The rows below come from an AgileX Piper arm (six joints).
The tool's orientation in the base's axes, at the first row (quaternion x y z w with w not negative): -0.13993 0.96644 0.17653 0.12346
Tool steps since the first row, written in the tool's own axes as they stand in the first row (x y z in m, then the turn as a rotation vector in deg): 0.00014 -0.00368 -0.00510 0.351 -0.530 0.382; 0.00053 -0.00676 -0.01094 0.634 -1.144 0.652; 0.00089 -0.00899 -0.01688 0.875 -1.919 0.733; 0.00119 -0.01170 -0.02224 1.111 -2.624 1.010; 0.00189 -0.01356 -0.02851 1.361 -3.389 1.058; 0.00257 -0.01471 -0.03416 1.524 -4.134 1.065; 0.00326 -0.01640 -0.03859 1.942 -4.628 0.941; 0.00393 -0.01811 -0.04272 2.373 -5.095 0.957; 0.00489 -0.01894 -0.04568 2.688 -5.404 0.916; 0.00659 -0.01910 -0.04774 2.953 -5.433 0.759; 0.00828 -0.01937 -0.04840 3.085 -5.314 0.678
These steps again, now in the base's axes. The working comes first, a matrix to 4 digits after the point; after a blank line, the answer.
The tool's axes in the first row as the columns of a matrix, in the base's axes (used below as rounded here):
-0.9304 -0.3141 0.1892
-0.2269 0.8985 0.3758
-0.2880 0.3067 -0.9072

0.00006 -0.00525 0.00346 -0.088 -0.412 -0.610; -0.00044 -0.01031 0.00770 -0.107 -0.927 -1.125; -0.00120 -0.01462 0.01230 -0.073 -1.647 -1.506; -0.00164 -0.01914 0.01625 -0.018 -2.230 -2.041; -0.00289 -0.02333 0.02116 -0.002 -2.956 -2.391; -0.00423 -0.02664 0.02574 0.082 -3.660 -2.673; -0.00518 -0.02998 0.02904 -0.175 -4.245 -2.832; -0.00605 -0.03322 0.03207 -0.426 -4.757 -3.114; -0.00724 -0.03529 0.03422 -0.630 -5.121 -3.263; -0.00916 -0.03660 0.03555 -0.897 -5.266 -3.205; -0.01078 -0.03747 0.03558 -1.073 -5.220 -3.133
